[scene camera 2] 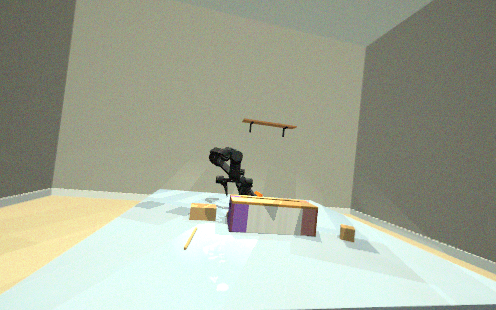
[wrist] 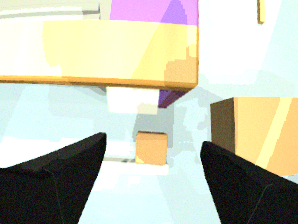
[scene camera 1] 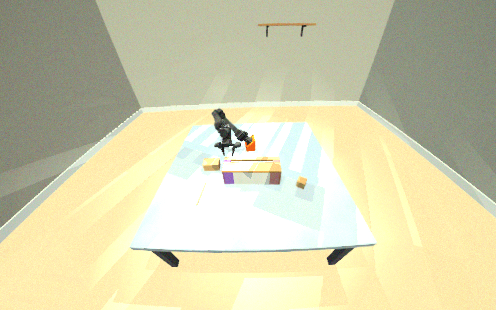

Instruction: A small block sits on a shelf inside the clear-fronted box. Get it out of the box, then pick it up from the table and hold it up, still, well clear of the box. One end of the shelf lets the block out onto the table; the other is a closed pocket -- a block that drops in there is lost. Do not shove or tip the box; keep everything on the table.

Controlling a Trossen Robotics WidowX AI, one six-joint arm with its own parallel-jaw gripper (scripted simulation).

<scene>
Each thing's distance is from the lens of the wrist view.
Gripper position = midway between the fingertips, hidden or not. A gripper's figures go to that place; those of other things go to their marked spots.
my gripper (wrist: 154,144): 10 cm
tan block (wrist: 151,147): 18 cm
</scene>
